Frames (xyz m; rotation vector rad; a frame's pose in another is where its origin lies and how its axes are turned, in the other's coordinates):
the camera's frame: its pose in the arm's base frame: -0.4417 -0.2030 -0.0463 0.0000 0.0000 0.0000
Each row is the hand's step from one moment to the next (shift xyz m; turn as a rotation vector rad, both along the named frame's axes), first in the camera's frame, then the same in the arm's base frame.
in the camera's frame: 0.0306 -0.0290 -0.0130 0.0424 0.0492 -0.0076
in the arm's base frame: 0.0306 -0.0290 -0.0130 0.0424 0.0492 -0.0076
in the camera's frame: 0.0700 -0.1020 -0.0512 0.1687 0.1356 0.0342
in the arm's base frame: 0.0700 -0.1020 -0.0512 0.1687 0.1356 0.0342
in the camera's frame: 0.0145 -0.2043 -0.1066 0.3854 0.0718 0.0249
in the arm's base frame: 0.0145 -0.2043 -0.1066 0.3854 0.0718 0.0249
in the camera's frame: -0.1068 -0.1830 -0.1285 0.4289 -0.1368 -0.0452
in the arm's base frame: -0.1068 -0.1830 -0.1285 0.4289 -0.1368 -0.0452
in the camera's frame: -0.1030 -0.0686 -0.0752 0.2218 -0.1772 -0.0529
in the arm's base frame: -0.1030 -0.0686 -0.0752 0.2218 -0.1772 -0.0529
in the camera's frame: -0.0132 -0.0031 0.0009 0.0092 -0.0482 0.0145
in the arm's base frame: -0.0132 -0.0031 0.0009 0.0092 -0.0482 0.0145
